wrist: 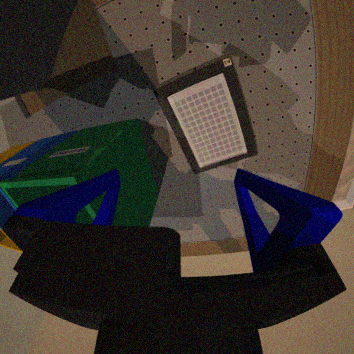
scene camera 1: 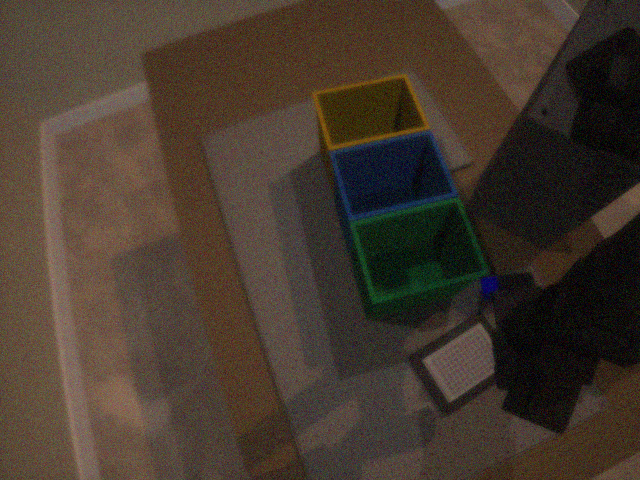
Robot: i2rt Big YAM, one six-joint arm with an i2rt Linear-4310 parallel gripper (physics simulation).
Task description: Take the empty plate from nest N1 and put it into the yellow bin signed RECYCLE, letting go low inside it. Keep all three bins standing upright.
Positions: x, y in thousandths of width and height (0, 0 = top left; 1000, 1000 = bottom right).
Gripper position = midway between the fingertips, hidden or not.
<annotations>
my gripper: wrist 499, 496; scene camera 1 771, 691
pale plate: wrist 581, 315; scene camera 1 730, 751
</annotations>
